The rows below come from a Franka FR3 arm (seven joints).
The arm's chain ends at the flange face. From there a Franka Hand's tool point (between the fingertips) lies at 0.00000 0.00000 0.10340 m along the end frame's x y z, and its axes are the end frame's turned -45 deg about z.
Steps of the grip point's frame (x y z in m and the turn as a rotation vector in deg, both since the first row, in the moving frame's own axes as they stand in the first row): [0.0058, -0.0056, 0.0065, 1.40, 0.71, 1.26]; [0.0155, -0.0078, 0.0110, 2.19, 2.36, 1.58]
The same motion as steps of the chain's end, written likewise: [0.0010, -0.0054, 0.0065, 1.49, -0.49, 1.26]; [0.0051, -0.0107, 0.0112, 3.22, 0.12, 1.58]
